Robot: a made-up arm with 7 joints.
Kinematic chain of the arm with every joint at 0, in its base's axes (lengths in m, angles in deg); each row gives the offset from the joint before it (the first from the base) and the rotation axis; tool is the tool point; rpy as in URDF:
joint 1: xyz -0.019 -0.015 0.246 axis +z
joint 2: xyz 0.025 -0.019 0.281 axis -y
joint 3: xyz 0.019 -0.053 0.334 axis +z
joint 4: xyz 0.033 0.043 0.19 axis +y
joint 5: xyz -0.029 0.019 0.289 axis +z
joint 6: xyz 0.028 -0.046 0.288 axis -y
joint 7: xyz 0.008 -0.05 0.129 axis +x
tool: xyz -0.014 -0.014 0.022 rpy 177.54 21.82 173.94
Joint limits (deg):
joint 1: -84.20..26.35
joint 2: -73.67..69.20
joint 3: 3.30..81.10
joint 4: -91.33..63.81
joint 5: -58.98..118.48
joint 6: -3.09..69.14
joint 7: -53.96..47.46
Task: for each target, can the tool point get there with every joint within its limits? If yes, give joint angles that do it. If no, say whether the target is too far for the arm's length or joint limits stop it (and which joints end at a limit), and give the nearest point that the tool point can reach.
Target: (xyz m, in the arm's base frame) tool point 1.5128 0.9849 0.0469
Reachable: no: too far | nearest point 1.0197 0.6038 0.3246 | short by 0.682 m
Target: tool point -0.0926 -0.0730 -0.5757
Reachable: no: joint limits stop it (at a limit: joint 1, joint 2, joint 3, joint 4, joint 5) | nearest point -0.4693 -0.2929 0.0537 | short by 0.766 m
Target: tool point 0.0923 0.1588 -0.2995
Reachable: no: joint limits stop it (at a limit: joint 1, joint 2, joint 3, joint 4, joint 5) | nearest point -0.0879 0.4828 0.0791 | short by 0.530 m
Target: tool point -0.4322 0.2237 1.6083
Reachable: yes | joints -73.85 10.24 42.28 -24.93 12.87 33.56 15.45
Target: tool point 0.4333 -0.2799 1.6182
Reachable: yes | joints -65.77 -11.84 74.52 30.84 8.44 4.96 -1.26
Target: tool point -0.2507 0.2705 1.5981
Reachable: yes | joints 11.82 23.07 62.29 30.99 86.19 40.23 36.48
